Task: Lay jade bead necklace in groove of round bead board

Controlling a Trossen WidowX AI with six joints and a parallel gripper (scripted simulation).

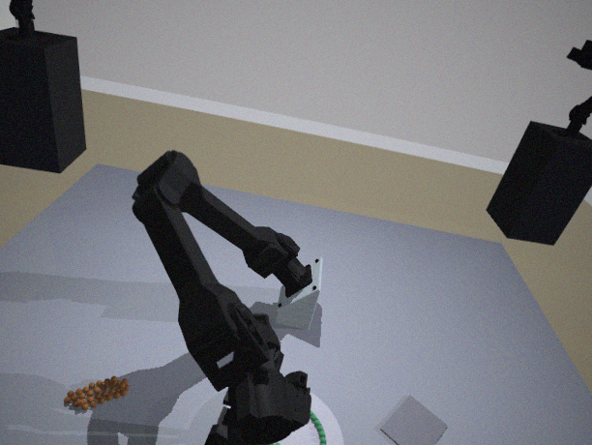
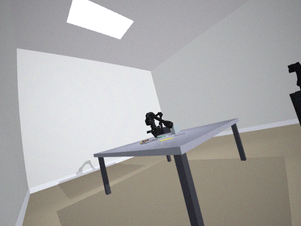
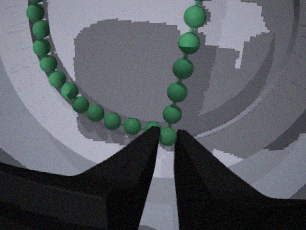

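Now: the round bead board 60 mm to the left of my gripper tip and 10 mm below it. Round my gripper tip: yellow strip 200 mm ahead, 290 mm to the left, 20 mm below; then flat grey square 40 mm behind, 300 mm to the left, 20 mm below.
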